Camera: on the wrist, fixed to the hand. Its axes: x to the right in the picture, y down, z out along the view.
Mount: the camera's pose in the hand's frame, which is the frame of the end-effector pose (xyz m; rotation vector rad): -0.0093 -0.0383 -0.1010 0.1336 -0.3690 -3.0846
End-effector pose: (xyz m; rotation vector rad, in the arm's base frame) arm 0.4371 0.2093 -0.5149 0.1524 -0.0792 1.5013
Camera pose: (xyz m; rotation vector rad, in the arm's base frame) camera 0.4704 0.2129 -0.6180 0.3342 0.0245 -1.6111
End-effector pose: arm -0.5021 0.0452 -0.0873 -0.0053 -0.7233 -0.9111
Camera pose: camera -0.4760 -0.0024 -0.1812 -0.7988 0.3100 2.0258
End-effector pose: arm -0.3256 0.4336 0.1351 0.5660 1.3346 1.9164
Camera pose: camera -0.3785 0.3725 0.0629 -0.8733 0.4626 -0.8474
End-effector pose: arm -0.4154 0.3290 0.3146 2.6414 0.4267 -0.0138
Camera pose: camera -0.4420 0.4036 0.3887 0.3996 -2.8702 1.0820
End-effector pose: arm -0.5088 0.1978 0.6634 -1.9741 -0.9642 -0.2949
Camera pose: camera -0.5269 0.1233 0.7400 -1.1038 2.4939 0.9719
